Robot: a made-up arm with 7 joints. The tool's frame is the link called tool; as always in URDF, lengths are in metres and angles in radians.
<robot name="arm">
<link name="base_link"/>
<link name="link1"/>
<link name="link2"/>
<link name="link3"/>
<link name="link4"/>
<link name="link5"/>
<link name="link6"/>
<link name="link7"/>
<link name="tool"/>
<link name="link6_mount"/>
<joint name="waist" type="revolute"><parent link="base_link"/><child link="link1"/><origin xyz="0.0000 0.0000 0.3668" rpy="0.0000 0.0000 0.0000"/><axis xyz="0 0 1"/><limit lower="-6.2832" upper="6.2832" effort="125" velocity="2.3"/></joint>
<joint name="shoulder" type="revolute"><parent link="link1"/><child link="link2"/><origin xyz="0.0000 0.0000 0.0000" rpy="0.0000 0.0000 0.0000"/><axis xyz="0 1 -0.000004"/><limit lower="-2.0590" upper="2.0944" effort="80" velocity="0.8"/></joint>
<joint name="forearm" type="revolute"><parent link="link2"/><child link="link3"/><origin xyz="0.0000 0.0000 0.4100" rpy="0.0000 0.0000 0.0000"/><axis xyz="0 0 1"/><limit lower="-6.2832" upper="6.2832" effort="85" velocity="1.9"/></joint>
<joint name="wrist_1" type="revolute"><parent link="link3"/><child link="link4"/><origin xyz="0.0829 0.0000 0.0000" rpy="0.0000 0.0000 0.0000"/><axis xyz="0 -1 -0.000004"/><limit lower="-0.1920" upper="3.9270" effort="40" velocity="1.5"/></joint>
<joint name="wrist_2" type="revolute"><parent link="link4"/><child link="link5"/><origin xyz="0.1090 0.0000 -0.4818" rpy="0.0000 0.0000 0.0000"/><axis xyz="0 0.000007 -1"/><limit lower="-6.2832" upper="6.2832" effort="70" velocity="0.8"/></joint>
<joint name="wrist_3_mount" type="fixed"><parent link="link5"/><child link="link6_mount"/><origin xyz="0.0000 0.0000 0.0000" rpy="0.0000 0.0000 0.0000"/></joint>
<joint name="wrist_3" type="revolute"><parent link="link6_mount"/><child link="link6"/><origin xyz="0.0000 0.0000 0.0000" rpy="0.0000 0.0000 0.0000"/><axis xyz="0 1 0.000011"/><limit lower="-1.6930" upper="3.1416" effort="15" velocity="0.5"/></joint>
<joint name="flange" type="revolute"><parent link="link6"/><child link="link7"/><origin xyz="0.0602 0.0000 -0.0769" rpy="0.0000 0.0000 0.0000"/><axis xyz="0 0.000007 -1"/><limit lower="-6.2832" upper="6.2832" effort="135" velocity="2.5"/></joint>
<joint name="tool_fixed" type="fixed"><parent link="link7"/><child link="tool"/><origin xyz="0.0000 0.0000 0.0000" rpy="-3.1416 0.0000 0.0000"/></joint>
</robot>
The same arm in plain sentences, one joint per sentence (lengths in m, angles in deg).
The arm has seven revolute joints in a row. What follows holds with every joint at zero, and every direction is one of the base frame's.
Joint 1 lies 0.3668 m along +z from the base frame's origin and turns about +z, from -360 to 360 deg.
Joint 2 lies at the same point as joint 1 and turns about +y, from -117.97 to 120 deg.
Joint 3 lies 0.41 m along +z from joint 2 and turns about +z, from -360 to 360 deg.
Joint 4 lies 0.0829 m along +x from joint 3 and turns about -y, from -11 to 225 deg.
Joint 5 lies 0.109 m along +x and 0.4818 m along -z from joint 4 and turns about -z, from -360 to 360 deg.
Joint 6 lies at the same point as joint 5 and turns about +y, from -97 to 180 deg.
Joint 7 lies 0.0602 m along +x and 0.0769 m along -z from joint 6 and turns about -z, from -360 to 360 deg.
The tool frame, which is the frame that the pose is given for, lies at the same point as joint 7; its axes are the base frame's turned by roll 180, pitch 0 and yaw 0 deg (as in URDF: about the fixed x, then y, then z).

